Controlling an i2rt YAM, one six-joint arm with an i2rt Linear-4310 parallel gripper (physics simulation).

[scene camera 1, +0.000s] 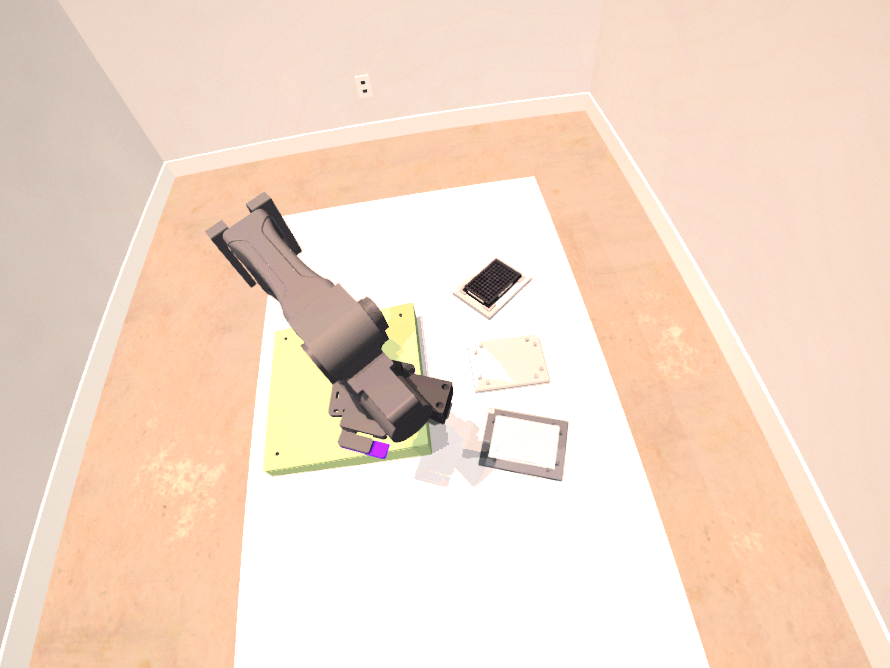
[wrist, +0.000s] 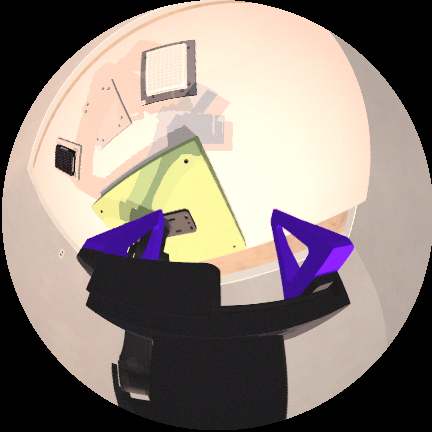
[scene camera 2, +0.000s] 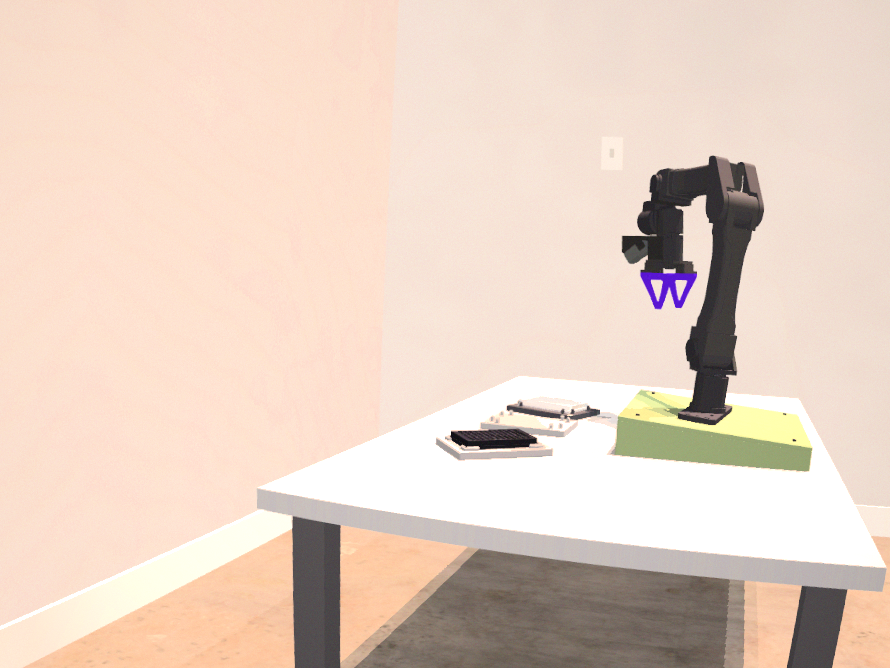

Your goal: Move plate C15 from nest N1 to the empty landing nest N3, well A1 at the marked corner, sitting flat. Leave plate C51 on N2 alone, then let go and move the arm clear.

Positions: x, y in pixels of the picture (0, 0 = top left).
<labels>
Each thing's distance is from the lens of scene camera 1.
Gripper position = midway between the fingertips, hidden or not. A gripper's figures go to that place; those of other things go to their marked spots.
my gripper (scene camera 1: 387, 424): 69 cm
black perforated plate (scene camera 1: 487, 287): 109 cm
</labels>
